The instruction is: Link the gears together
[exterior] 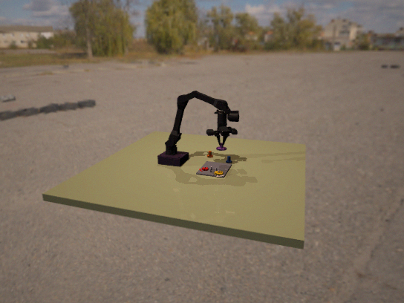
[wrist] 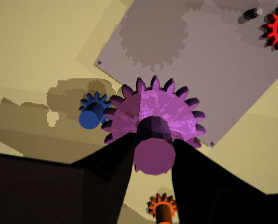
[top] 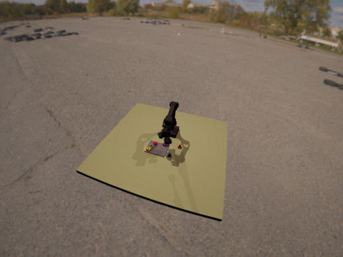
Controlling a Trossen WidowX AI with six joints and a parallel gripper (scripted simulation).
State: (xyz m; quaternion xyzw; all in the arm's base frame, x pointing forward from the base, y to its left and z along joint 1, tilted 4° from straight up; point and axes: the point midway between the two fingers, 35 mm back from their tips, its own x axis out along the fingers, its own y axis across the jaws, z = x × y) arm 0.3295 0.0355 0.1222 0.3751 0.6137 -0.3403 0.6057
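Right now my gripper tip is 7 cm past the red gear, 13 cm to the left of it and 12 cm above it. From my gripper tip the other things lie so: blue gear (4 cm ahead, 5 cm to the left, 12 cm below); then purple gear (1 cm below); then orange gear (11 cm behind, 12 cm to the left, 12 cm below).
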